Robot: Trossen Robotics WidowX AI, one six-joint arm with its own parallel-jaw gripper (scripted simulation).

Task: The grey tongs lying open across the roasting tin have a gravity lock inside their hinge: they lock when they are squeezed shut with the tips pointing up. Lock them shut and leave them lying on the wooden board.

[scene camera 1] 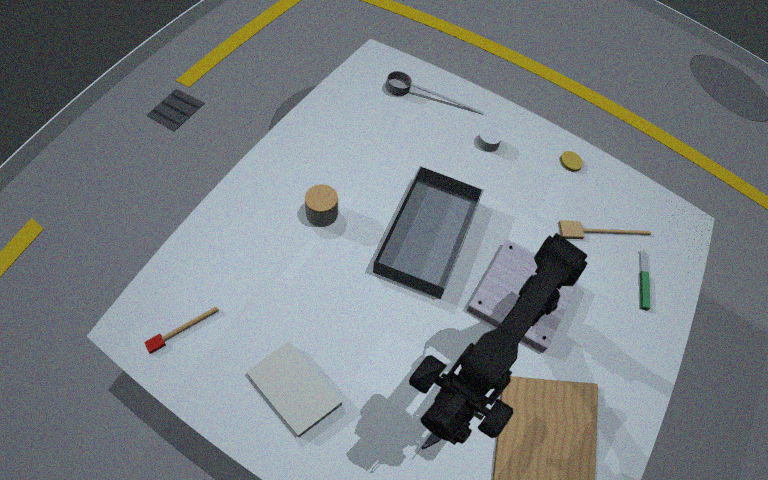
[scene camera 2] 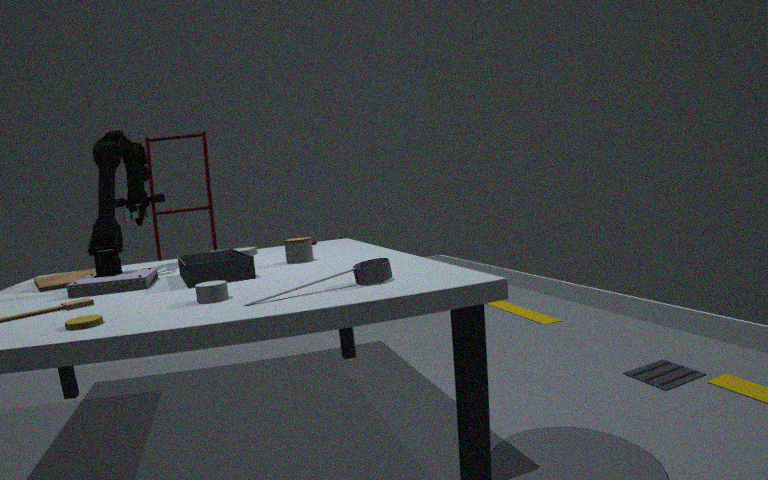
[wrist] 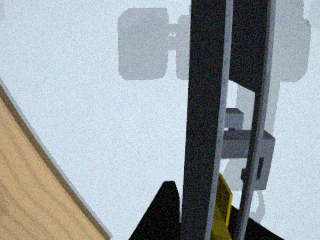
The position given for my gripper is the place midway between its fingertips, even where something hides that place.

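Note:
I see my gripper (scene camera 1: 453, 407), (scene camera 2: 140, 225) and (wrist: 178, 190). There is a roasting tin here too, and I find the tin at (scene camera 1: 421, 247) and (scene camera 2: 231, 265).

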